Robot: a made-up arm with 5 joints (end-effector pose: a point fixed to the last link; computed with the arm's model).
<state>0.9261 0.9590 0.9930 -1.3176 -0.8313</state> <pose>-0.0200 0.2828 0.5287 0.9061 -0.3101 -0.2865 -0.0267</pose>
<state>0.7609 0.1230 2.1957 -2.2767 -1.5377</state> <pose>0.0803 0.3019 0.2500 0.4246 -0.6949 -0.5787 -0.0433</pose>
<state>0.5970 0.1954 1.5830 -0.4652 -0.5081</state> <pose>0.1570 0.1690 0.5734 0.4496 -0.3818 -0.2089 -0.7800</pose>
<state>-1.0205 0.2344 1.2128 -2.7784 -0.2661</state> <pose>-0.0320 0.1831 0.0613 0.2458 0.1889 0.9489 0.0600</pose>
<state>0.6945 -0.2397 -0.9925 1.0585 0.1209</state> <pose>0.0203 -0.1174 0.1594 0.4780 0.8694 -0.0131 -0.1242</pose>
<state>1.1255 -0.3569 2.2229 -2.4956 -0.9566</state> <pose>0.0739 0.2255 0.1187 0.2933 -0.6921 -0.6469 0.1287</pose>
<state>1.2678 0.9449 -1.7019 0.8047 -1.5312</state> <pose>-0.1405 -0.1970 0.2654 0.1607 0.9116 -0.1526 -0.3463</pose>
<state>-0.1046 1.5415 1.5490 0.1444 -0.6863</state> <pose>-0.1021 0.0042 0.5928 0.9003 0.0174 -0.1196 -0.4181</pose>
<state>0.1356 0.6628 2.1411 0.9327 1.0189</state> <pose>-0.1684 -0.1471 0.5479 0.0466 0.2184 -0.4627 0.8579</pose>
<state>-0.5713 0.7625 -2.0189 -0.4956 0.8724</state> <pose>-0.1815 0.1253 -0.0479 0.0733 -0.7491 -0.6439 0.1369</pose>
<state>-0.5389 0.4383 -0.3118 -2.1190 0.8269</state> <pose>-0.2870 0.1876 0.2566 0.4791 -0.0453 -0.8358 -0.2641</pose>
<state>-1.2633 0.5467 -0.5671 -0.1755 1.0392</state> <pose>0.0842 0.3127 0.2393 0.4029 0.2922 0.5283 0.6879</pose>
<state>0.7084 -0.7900 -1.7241 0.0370 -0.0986</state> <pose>-0.1553 0.0958 0.0815 0.0357 0.7764 -0.4709 -0.4173</pose>
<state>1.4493 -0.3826 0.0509 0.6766 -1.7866</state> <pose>-0.0372 -0.1573 0.0982 0.1008 0.5888 -0.6744 0.4340</pose>
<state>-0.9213 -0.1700 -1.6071 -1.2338 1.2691</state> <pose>-0.0037 0.3513 0.2910 0.3090 -0.5552 -0.5768 -0.5134</pose>
